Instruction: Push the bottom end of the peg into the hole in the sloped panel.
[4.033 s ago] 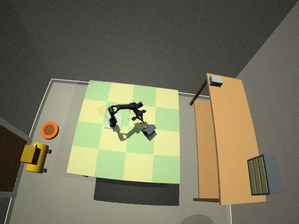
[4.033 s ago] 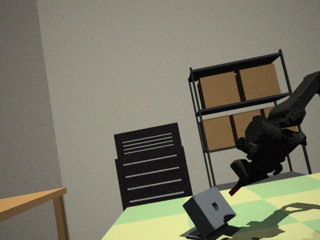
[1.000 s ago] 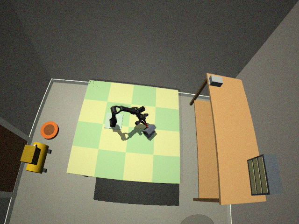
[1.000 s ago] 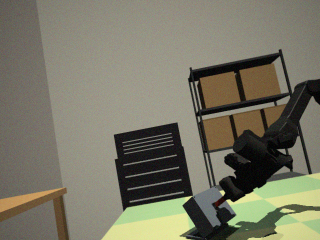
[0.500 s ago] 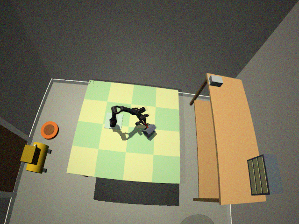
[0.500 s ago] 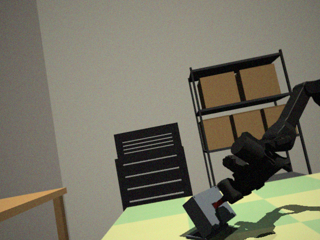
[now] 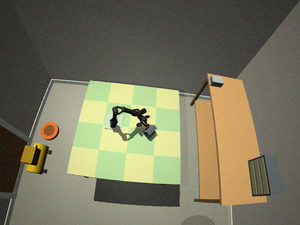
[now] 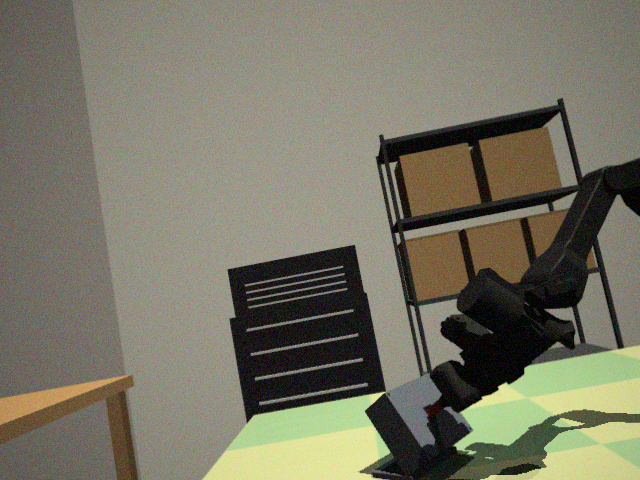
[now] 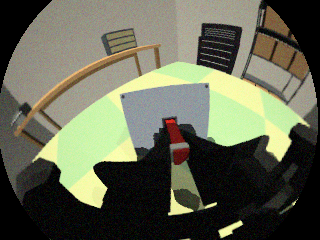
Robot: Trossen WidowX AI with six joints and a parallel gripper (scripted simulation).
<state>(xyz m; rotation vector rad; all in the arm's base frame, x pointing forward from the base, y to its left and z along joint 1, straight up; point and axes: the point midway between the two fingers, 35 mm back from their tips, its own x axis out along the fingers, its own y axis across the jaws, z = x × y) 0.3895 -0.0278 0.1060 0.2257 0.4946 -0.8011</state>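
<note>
The grey sloped panel lies 30 mm ahead of my gripper tip, 30 mm to the right of it and 30 mm below it. Also, from my gripper tip: red peg (10 mm behind, 10 mm to the left, 10 mm above).
</note>
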